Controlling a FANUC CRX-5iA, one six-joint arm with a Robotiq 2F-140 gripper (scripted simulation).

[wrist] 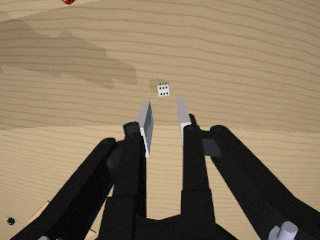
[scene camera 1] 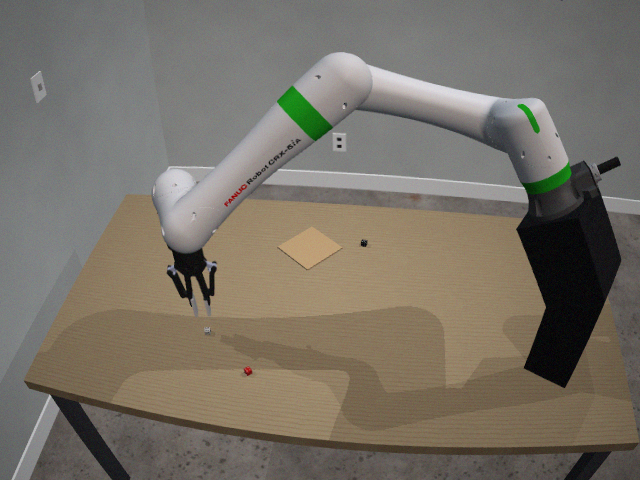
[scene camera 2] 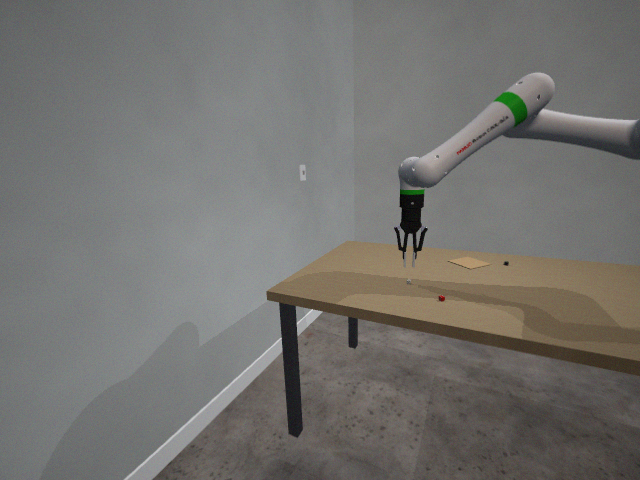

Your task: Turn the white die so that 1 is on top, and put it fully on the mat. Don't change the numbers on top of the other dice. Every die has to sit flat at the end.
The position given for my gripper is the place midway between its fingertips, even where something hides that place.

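Note:
My gripper (scene camera 1: 203, 313), also wrist view (wrist: 164, 110) and scene camera 2 (scene camera 2: 409, 266). Tan mat (scene camera 1: 309, 248).

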